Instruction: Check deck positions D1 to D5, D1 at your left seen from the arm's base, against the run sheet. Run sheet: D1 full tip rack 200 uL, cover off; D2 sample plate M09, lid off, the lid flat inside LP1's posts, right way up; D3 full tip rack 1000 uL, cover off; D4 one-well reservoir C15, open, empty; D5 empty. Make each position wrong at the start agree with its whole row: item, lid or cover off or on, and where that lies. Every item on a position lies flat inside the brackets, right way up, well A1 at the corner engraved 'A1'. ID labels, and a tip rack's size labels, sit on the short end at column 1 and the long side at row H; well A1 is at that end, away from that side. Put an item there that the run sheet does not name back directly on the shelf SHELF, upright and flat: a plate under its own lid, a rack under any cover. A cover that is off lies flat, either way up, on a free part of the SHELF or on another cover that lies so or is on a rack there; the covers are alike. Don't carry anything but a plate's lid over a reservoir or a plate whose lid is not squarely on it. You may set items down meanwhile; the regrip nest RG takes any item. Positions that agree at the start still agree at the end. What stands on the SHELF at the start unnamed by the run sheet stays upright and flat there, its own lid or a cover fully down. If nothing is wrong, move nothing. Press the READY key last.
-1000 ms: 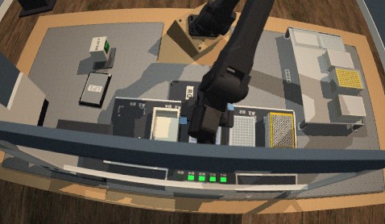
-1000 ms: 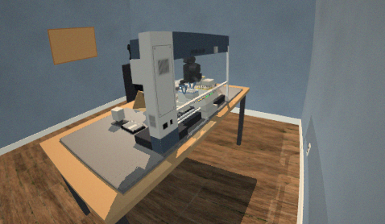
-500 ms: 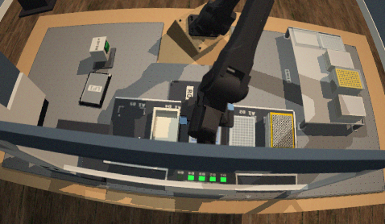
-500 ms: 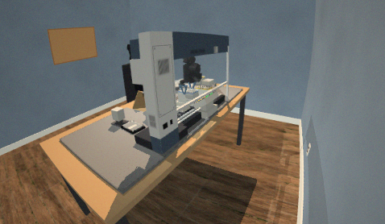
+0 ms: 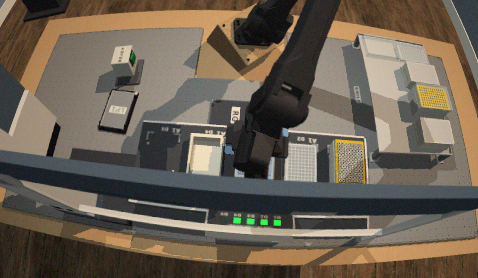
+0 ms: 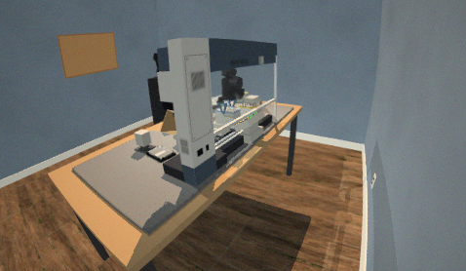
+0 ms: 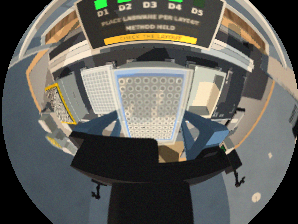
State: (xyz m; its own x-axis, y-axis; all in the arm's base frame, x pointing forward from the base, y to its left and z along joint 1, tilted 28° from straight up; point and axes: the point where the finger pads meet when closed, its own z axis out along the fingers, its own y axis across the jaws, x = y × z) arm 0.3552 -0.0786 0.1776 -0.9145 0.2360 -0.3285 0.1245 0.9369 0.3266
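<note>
My hand is 10 mm past the blue-framed tip rack and 20 mm above it. Also, from my hand: white well plate: 20 mm ahead, 120 mm to the left, 80 mm below; regrip nest: 160 mm behind, 40 mm to the right, 140 mm below; yellow-framed tip rack: 30 mm ahead, 240 mm to the left, 50 mm below.
</note>
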